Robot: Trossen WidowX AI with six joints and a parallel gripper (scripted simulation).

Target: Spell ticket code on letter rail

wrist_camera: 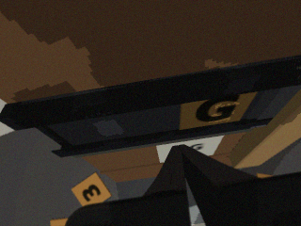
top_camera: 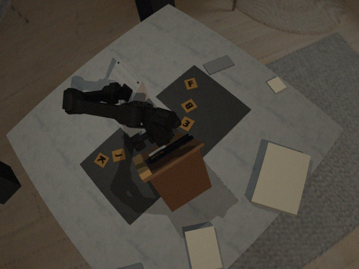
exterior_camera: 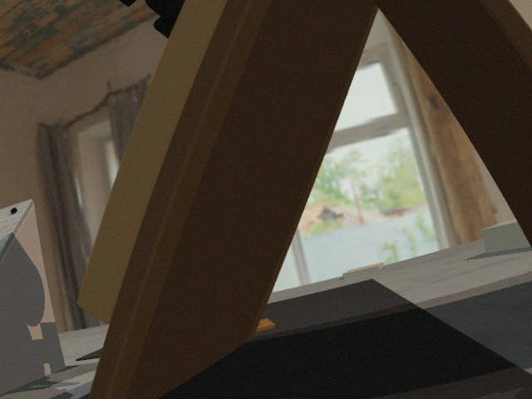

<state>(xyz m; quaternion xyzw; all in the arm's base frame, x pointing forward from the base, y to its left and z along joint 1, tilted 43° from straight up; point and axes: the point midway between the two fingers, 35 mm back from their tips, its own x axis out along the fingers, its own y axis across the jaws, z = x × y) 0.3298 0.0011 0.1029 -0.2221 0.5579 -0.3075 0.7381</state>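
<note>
Right now my gripper tip is 3 cm past the white ticket, 2 cm to the left of it and 9 cm above it. The rest, counted from my gripper tip: cream block 43 cm ahead, 27 cm to the left, 18 cm below; dark mat 13 cm behind, 7 cm to the left, 19 cm below; cream pad 12 cm ahead, 65 cm to the left, 19 cm below.
</note>
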